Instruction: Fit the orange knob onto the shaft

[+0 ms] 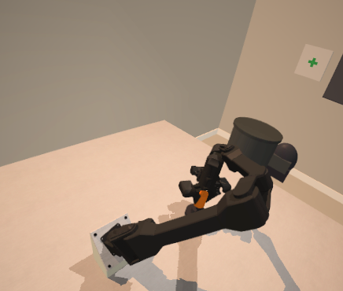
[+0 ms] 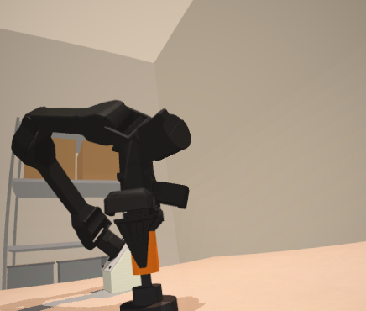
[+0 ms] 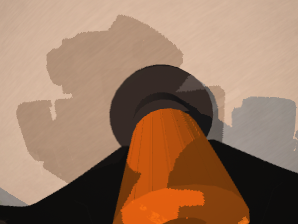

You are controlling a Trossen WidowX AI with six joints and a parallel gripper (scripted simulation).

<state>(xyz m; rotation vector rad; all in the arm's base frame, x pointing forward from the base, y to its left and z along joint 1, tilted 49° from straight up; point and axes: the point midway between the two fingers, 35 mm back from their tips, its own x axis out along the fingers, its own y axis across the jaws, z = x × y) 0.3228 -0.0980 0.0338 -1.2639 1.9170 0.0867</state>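
Right now the orange knob is 2 cm above my gripper tip. From my gripper tip the other things lie so: dark pedestal 4 cm below.
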